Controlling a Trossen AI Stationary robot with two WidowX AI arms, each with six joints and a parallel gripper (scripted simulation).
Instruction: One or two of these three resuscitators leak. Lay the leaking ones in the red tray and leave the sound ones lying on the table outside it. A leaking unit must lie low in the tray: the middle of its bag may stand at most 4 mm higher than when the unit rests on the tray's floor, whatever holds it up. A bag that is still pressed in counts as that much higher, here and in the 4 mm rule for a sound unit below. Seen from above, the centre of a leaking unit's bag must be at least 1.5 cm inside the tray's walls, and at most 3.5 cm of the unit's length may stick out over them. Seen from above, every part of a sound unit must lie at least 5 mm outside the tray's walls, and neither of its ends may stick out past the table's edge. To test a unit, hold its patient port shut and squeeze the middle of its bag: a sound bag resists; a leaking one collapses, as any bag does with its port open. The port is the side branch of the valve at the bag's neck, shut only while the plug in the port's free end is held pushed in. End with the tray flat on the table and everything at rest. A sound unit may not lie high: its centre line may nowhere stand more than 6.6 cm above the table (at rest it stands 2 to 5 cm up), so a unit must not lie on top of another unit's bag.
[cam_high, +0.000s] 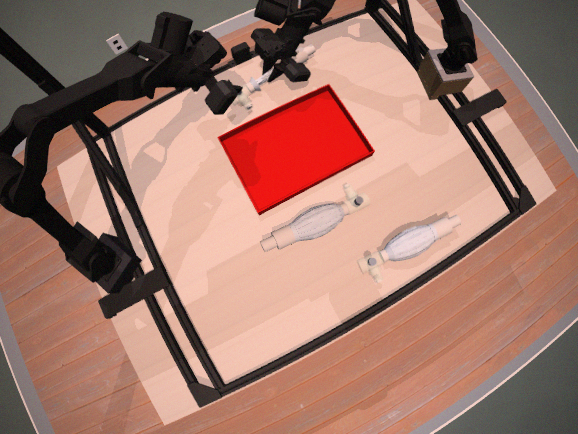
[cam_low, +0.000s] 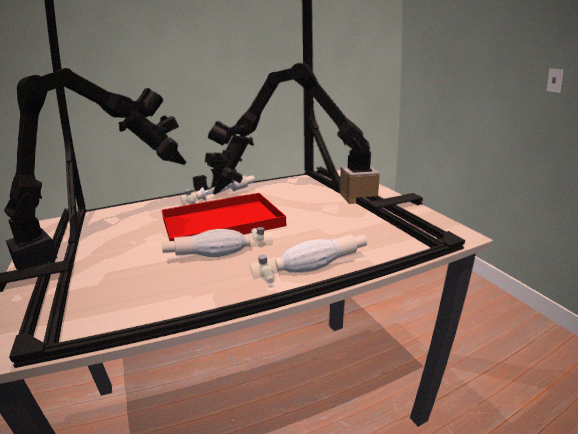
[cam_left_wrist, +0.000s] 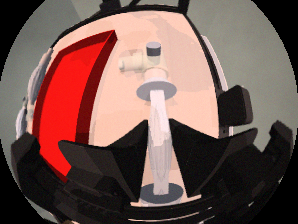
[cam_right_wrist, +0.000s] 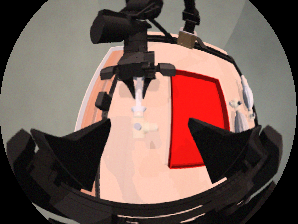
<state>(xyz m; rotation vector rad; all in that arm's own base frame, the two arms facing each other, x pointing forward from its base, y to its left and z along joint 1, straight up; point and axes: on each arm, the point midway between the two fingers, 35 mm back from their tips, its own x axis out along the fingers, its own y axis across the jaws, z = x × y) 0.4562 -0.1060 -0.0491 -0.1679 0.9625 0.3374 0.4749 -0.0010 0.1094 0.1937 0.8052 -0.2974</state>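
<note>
My left gripper is now 21 cm short of the red tray, 5 cm to the left of it and 4 cm above it.
</note>
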